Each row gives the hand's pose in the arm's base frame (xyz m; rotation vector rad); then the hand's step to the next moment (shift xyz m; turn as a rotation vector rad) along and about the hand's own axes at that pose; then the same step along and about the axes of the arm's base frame.
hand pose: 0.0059 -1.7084 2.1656 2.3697 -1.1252 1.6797
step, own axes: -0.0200 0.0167 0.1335 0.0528 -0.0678 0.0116
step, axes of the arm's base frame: 0.0957 -0.0563 -0.0786 0.0560 0.0171 0.0640
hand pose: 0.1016 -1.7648 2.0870 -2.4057 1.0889 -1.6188
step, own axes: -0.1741 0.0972 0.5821 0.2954 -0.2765 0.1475
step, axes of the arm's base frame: 0.3946 -0.1678 -0.4413 0.3276 -0.0093 0.2794
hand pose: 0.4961 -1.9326 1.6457 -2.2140 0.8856 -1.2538
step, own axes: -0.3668 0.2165 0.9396 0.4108 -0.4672 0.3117
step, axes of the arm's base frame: 0.6090 0.1724 -0.8147 0.5741 0.0516 0.3897
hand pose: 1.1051 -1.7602 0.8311 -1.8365 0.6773 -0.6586
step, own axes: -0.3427 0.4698 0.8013 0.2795 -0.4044 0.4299
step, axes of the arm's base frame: 0.2593 0.5988 -0.7446 0.5575 0.1993 0.2756
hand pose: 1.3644 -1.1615 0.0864 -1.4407 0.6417 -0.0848
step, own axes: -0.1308 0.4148 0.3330 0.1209 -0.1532 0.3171
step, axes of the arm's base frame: -0.0897 0.4178 -0.3427 0.2940 0.2064 0.0981
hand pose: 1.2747 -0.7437 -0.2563 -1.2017 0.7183 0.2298
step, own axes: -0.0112 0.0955 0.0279 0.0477 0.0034 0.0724
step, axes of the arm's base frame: -0.0478 0.0628 -0.0616 0.0623 0.0572 -0.0195
